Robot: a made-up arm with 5 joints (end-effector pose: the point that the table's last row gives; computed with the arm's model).
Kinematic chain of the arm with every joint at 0, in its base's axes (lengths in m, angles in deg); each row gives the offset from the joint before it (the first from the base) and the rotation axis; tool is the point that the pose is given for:
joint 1: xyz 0 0 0.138 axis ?
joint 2: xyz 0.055 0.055 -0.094 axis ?
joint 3: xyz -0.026 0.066 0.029 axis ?
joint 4: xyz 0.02 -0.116 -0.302 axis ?
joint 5: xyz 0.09 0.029 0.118 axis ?
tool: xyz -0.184 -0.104 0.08
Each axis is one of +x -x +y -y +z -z.
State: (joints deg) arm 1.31 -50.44 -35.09 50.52 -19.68
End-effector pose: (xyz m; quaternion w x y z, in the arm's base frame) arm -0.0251 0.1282 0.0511 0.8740 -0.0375 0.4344 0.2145
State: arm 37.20 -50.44 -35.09 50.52 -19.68
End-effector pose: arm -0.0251 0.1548 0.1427 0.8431 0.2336 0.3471 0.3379
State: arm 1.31 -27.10 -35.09 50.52 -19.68
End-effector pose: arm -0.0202 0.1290 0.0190 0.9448 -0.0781 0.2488 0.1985
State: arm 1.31 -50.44 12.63 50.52 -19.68
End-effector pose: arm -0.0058 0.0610 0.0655 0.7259 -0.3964 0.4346 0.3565
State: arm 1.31 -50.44 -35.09 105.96 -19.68
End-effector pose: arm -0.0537 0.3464 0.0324 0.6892 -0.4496 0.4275 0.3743
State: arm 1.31 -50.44 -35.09 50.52 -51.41
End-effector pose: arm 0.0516 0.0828 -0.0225 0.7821 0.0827 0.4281 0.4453
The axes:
joint 1: +x
joint 2: -y
joint 3: -x
joint 4: -x
joint 5: -z

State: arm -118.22 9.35 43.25 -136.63 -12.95
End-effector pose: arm 0.0224 -0.1279 0.6168 0.9583 -0.2105 0.0462 0.1877
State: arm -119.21 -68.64 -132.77 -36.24 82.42
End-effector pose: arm 0.0320 -0.1418 0.0000 0.3458 0.5625 -0.1145 -0.7422
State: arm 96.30 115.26 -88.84 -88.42 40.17
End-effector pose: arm 0.3679 0.0450 0.4880 0.1781 -0.5650 0.4775 -0.6489
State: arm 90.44 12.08 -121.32 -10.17 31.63
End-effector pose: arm -0.0659 0.1348 0.4055 0.3323 -0.9203 -0.1583 -0.1325
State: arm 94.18 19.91 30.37 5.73 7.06
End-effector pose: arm -0.0557 0.1193 0.0898 0.8498 0.4817 -0.0431 -0.2096
